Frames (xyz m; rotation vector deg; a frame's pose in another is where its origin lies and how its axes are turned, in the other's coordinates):
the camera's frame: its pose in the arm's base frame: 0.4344 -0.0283 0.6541 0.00 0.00 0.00
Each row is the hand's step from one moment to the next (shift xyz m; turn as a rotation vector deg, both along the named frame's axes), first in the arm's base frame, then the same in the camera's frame.
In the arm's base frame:
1: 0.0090 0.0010 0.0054 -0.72 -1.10 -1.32
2: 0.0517 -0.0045 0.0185 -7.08 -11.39 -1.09
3: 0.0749 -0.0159 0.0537 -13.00 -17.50 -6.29
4: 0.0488 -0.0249 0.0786 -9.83 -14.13 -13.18
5: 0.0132 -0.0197 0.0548 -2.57 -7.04 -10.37
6: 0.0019 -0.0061 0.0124 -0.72 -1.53 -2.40
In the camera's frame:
1: 0.0090 0.0010 0.0054 -0.72 -1.10 -1.32
2: 0.0517 -0.0045 0.0185 -7.08 -11.39 -1.09
3: 0.0749 -0.0159 0.0537 -13.00 -17.50 -6.29
4: 0.0488 -0.0249 0.0786 -9.83 -14.13 -13.18
5: 0.0132 -0.0197 0.0548 -2.57 -7.04 -10.37
6: 0.0019 -0.0061 0.0124 -0.72 -1.53 -2.40

